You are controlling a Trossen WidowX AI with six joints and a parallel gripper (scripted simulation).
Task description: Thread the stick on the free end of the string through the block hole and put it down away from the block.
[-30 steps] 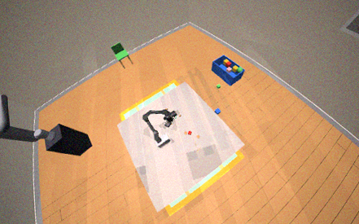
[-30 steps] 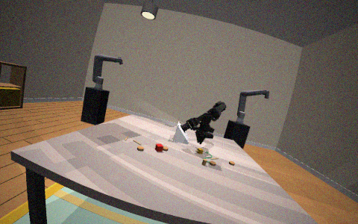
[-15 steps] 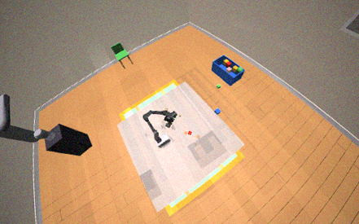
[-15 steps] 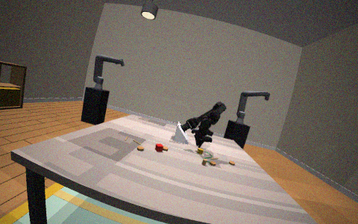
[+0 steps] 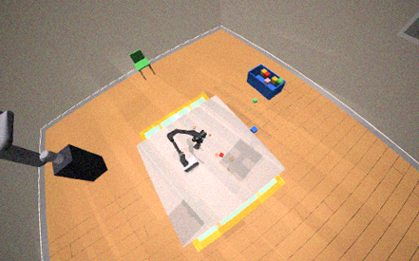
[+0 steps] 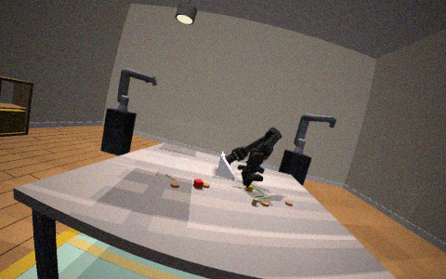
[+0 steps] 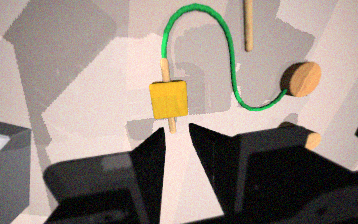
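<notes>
Right now my gripper tip is 30 mm to the right of the yellow wooden block, 10 mm past it and 10 mm above it. From my gripper tip the other things lie so: short wooden cylinder: 160 mm ahead, 20 mm to the left, 10 mm below; thin wooden stick: 40 mm to the left, 20 mm behind, 10 mm below; round wooden button: 130 mm ahead, 80 mm to the left, 20 mm below.
</notes>
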